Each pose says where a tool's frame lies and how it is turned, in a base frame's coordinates. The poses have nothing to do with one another.
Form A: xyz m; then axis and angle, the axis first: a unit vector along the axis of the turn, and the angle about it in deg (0 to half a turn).
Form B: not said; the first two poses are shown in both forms.
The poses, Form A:
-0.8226, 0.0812, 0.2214, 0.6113, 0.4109, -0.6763, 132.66
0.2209, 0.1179, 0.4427, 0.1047, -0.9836, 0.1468, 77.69
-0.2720, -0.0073, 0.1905, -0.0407, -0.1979, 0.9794, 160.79
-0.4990, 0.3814, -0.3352, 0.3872, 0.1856, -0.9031, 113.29
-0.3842, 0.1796, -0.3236, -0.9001, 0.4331, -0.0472, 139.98
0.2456, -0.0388, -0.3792, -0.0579, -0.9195, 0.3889, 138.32
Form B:
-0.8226, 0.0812, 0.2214, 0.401, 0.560, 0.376, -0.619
0.2209, 0.1179, 0.4427, 0.779, 0.066, -0.617, 0.092
-0.2720, -0.0073, 0.1905, 0.167, -0.040, -0.195, 0.966
-0.4990, 0.3814, -0.3352, 0.550, 0.323, 0.155, -0.754
-0.3842, 0.1796, -0.3236, 0.342, -0.846, 0.407, -0.044
0.2456, -0.0388, -0.3792, 0.356, -0.054, -0.859, 0.363

